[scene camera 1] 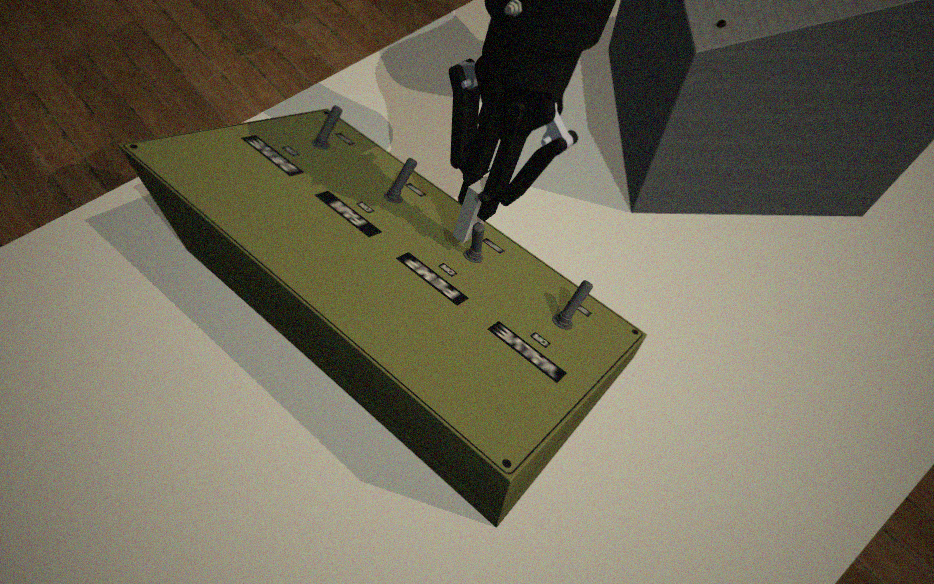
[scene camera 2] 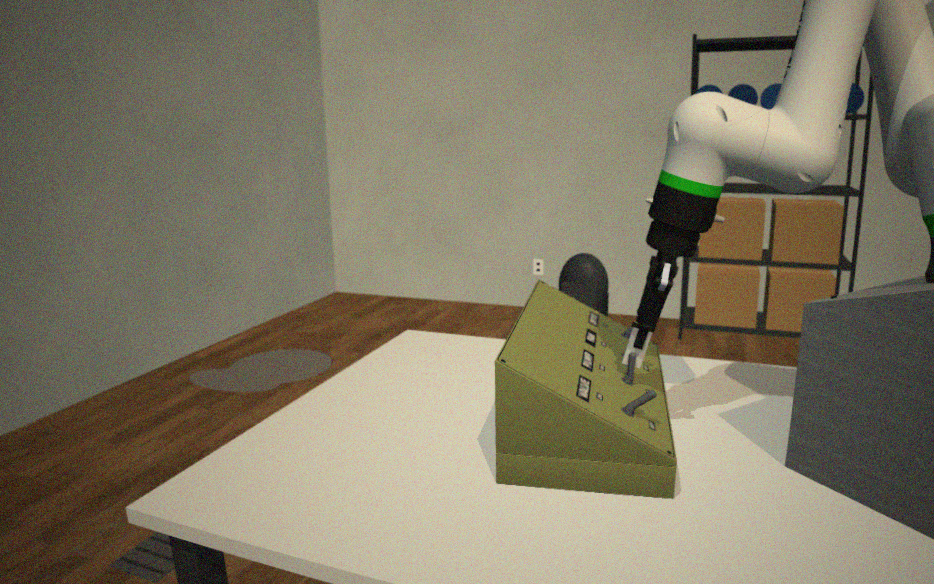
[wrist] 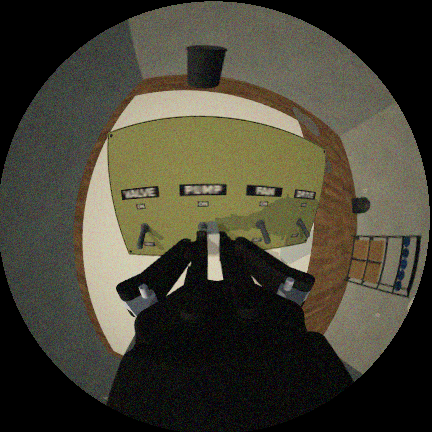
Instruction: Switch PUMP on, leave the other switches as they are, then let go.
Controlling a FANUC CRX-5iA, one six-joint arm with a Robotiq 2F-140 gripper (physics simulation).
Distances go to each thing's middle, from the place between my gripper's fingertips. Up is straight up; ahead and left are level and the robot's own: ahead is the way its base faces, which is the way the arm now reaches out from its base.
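Labels:
My gripper: 40 mm above the olive switch panel (scene camera 1: 465,357), 40 mm to the left of it, 80 mm short of it.

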